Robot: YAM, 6 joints.
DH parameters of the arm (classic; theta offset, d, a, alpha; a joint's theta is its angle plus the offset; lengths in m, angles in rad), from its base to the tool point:
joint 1: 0 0.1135 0.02 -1.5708
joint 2: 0 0 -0.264 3.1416
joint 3: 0.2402 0 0.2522 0
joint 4: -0.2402 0 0.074 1.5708
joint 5: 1.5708 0 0 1.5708
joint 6: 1.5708 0.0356 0 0
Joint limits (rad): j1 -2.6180..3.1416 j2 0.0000..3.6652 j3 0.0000..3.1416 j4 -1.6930..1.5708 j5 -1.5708..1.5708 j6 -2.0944..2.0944
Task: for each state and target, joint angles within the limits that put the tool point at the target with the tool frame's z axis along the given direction. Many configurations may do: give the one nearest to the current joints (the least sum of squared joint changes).
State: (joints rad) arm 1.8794 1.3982 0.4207 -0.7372 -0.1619 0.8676
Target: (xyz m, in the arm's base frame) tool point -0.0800 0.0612 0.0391 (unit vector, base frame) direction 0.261 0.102 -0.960
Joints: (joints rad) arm 2.5689 1.5637 0.1629 -0.3393 0.2291 0.8676
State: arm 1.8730 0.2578 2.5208 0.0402 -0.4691 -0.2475
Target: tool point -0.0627 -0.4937 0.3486 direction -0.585 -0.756 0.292
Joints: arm 1.4813 0.0022 1.9951 0.8008 -0.5415 -0.2475
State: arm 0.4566 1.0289 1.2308 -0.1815 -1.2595 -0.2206
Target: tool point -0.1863 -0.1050 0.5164 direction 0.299 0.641 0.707
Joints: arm 0.5757 0.2839 1.8110 -0.6598 -0.3843 -0.2206
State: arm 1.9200 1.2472 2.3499 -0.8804 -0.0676 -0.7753
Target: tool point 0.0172 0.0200 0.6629 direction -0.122 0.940 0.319
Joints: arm 2.5832 1.3005 2.7914 -1.0034 0.8220 -0.7753
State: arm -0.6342 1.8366 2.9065 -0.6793 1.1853 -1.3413
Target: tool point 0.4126 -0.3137 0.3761 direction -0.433 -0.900 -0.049
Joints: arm -0.5820 2.4279 2.6706 -0.5957 1.4285 -1.3413
